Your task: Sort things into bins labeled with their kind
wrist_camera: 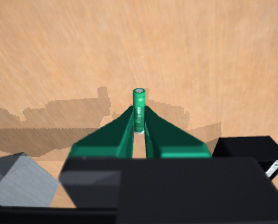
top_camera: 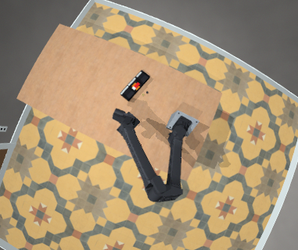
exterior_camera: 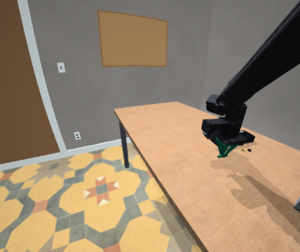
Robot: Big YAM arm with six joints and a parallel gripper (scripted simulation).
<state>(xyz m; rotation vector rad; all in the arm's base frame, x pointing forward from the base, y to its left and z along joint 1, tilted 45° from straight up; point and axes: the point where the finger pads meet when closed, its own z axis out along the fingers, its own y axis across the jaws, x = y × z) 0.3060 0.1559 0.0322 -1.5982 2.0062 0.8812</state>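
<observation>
The green battery is 1 cm below my hand. Round my hand: orange block: 26 cm to the right, 11 cm ahead, 6 cm below; then black nut: 26 cm to the right, 7 cm below, 1 cm ahead; then yellow nut: 23 cm to the right, 7 cm below, 3 cm ahead.
</observation>
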